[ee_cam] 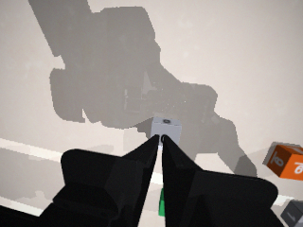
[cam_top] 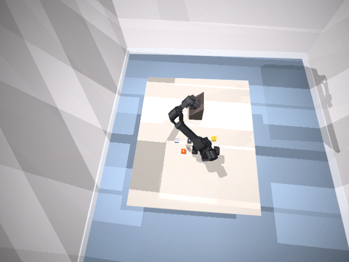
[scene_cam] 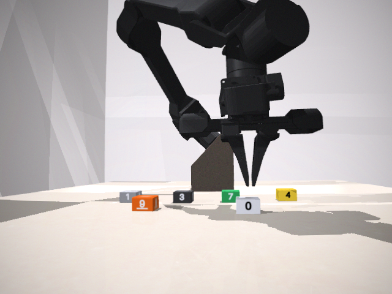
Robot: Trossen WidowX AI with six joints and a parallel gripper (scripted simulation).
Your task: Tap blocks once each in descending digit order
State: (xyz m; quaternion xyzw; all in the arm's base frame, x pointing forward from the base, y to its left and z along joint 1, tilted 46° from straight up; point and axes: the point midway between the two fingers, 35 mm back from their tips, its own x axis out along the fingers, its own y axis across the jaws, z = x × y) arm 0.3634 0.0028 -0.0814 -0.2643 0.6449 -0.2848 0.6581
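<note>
Right now my gripper tip is 1 cm past the white 0 block and 3 cm above it. The rest, counted from my gripper tip: green 7 block 12 cm behind, 2 cm to the right, 3 cm below; then yellow 4 block 14 cm behind, 8 cm to the left, 3 cm below; then black 3 block 11 cm behind, 11 cm to the right, 3 cm below.
</note>
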